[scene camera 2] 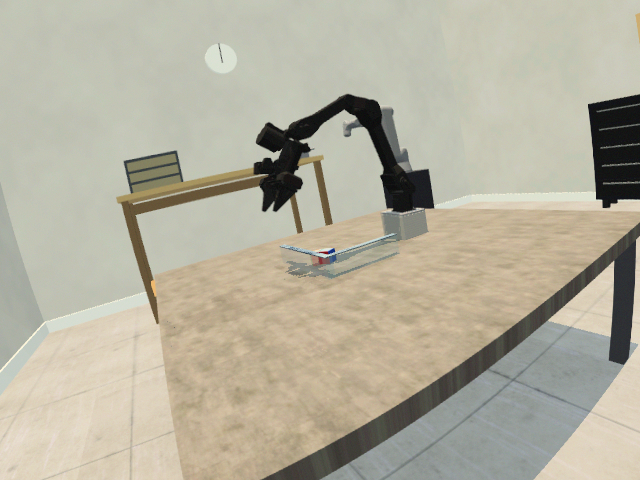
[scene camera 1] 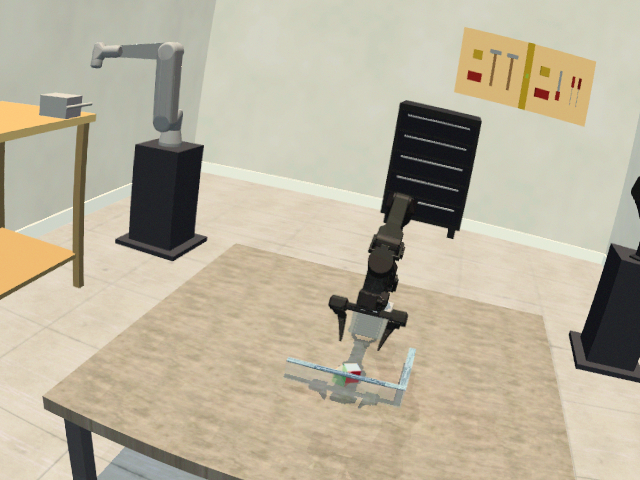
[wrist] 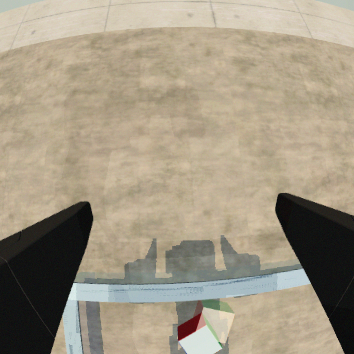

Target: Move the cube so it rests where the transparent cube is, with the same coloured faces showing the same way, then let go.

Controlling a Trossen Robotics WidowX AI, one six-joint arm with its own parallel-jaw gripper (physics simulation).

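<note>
The cube [scene camera 1: 353, 367] [scene camera 2: 331, 252] [wrist: 200, 340] sits on the table behind a clear wall, with a white face up, a red side, and a blue side showing in scene camera 2. The transparent cube [scene camera 1: 339, 377] [scene camera 2: 314, 258] [wrist: 221, 320] is right against it or partly overlapping it, turned differently, with pale cream, green and pinkish faces. Exactly how the two overlap is hard to tell. My gripper [scene camera 1: 359, 345] [scene camera 2: 270, 210] [wrist: 185, 206] is open and empty, well above the table. In the wrist view both cubes are at the bottom edge, below the fingertips, and the cube is partly cut off.
A low clear wall with light blue top edges [scene camera 1: 315, 365] [scene camera 2: 361, 244] [wrist: 175, 292] forms a corner around two sides of the cubes. The arm's grey base block [scene camera 2: 413, 224] stands on the table [scene camera 1: 206, 330] [scene camera 2: 310, 361]. A grey robot, a workbench and a black cabinet stand beyond the table.
</note>
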